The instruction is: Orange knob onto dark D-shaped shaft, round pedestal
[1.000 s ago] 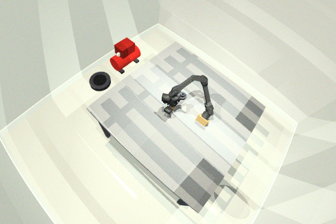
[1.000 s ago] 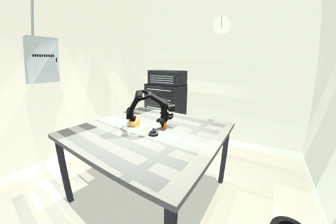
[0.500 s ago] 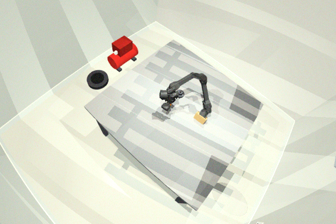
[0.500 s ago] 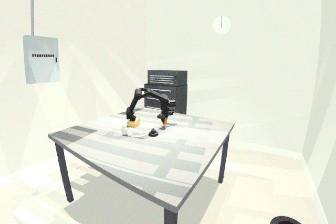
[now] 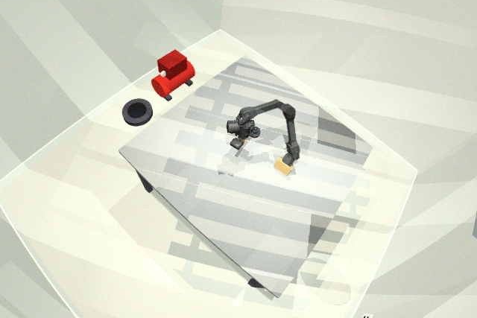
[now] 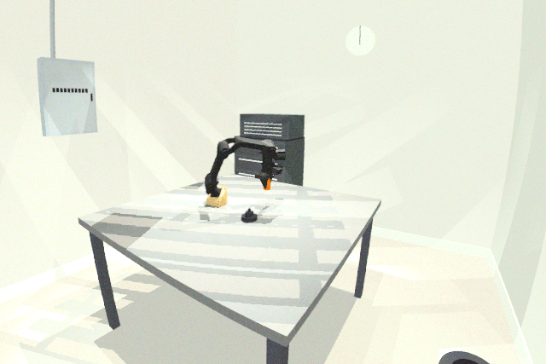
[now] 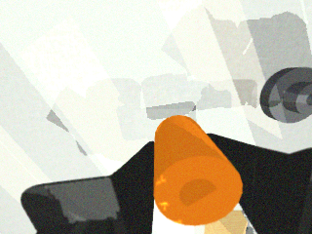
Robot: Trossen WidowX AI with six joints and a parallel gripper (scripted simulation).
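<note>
Now: the pedestal 1 cm behind my gripper tip, 19 cm to the right of it and 9 cm below it. Also, from my gripper tip: orange knob (2 cm above).
</note>
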